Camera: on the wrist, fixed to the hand. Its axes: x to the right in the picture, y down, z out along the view.
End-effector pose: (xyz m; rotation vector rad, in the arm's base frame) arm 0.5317 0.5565 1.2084 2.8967 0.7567 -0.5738
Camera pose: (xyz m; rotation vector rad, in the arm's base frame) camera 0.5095 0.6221 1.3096 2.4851 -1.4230 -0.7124
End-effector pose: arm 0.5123 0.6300 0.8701 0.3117 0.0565 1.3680
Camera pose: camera 0.5506 0.6110 0.7552 0.7883 -0.3039 2.7716
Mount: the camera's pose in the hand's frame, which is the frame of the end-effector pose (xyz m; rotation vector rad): -0.0266 -0.0686 -0.0981 0.2173 -0.2568 1.4779
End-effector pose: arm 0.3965 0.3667 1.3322 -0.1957 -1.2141 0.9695
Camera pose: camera 0.5154 0.3409 1.3171 -0.8818 -1.0747 2.4372
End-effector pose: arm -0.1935 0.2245 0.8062 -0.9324 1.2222 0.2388
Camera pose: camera -0.2291 0.1196 0.8587 0.3473 1.4433 1.3023
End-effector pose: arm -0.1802 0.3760 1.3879 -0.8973 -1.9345 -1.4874
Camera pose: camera -0.2146 0.2644 1.3504 -1.8273 -0.9218 -0.2686
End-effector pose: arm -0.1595 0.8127 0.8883 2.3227 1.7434 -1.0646
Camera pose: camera -0.1741 0.8572 1.0016 2.4229 -0.3575 -1.0309
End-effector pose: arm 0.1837 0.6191 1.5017 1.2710 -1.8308 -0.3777
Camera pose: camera 0.3055 0.6332 1.5022 -0.2611 -2.5193 0.5079
